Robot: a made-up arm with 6 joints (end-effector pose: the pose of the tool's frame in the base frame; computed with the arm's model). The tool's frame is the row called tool. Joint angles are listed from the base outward.
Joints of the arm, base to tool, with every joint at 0 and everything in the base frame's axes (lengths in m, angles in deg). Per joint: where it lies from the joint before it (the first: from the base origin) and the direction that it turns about. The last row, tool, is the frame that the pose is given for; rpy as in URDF.
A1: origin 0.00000 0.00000 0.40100 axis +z
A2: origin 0.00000 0.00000 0.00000 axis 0 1 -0.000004
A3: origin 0.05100 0.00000 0.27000 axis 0 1 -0.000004
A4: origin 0.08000 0.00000 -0.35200 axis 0 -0.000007 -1
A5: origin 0.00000 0.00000 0.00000 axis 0 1 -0.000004
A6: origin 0.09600 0.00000 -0.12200 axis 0 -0.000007 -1
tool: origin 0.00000 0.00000 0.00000 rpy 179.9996 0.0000 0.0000
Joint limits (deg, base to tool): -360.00..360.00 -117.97..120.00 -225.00..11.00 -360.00..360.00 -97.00..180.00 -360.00..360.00
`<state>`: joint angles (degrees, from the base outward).
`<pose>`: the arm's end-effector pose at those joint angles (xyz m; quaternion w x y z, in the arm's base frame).
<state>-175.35 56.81 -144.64 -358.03 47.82 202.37</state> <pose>-0.7580 -0.0626 0.5410 0.0954 0.9273 -0.1511 -0.3289</pose>
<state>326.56 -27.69 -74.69 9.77 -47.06 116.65</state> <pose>0.1743 -0.1466 0.9691 0.6678 0.0051 0.2731 -0.6924</pose>
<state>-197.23 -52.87 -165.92 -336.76 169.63 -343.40</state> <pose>0.2917 -0.1385 0.8158 0.4072 -0.0724 -0.9090 -0.0517</pose>
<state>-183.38 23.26 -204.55 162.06 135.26 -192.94</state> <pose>0.0776 -0.0521 0.9566 0.3533 0.0665 0.9264 -0.1122</pose>
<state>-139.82 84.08 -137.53 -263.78 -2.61 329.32</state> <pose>-0.5938 -0.3695 0.1540 0.2862 -0.2062 -0.8700 0.3444</pose>
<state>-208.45 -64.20 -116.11 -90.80 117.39 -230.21</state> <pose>0.3409 -0.0113 0.9451 0.5172 -0.7032 0.4854 0.0500</pose>
